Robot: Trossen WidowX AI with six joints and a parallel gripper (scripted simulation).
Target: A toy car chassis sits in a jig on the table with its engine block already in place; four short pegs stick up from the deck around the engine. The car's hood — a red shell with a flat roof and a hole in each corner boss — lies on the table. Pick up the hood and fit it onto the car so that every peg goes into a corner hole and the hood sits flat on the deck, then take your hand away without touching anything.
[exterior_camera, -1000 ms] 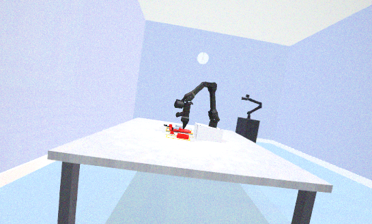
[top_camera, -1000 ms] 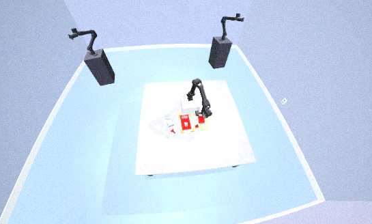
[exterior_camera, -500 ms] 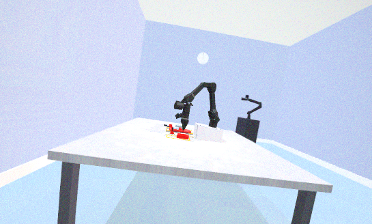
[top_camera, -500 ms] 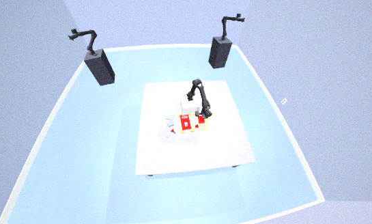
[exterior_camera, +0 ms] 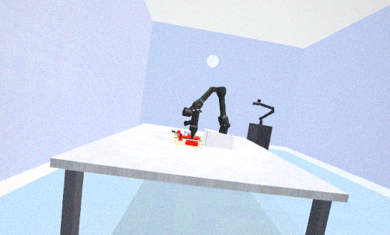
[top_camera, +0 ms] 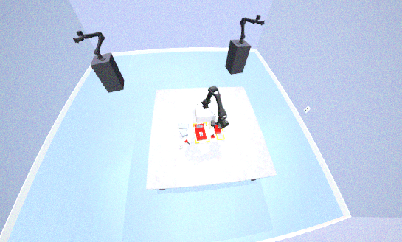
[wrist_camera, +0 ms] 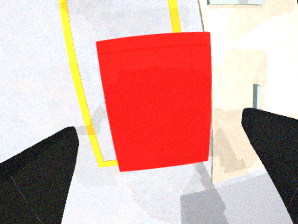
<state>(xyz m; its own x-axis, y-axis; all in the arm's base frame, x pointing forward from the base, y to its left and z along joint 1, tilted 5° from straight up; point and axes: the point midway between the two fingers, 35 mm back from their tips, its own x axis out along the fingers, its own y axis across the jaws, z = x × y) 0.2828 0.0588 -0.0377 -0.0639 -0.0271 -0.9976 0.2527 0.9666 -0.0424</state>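
My gripper tip is now 4 cm above the red hood.
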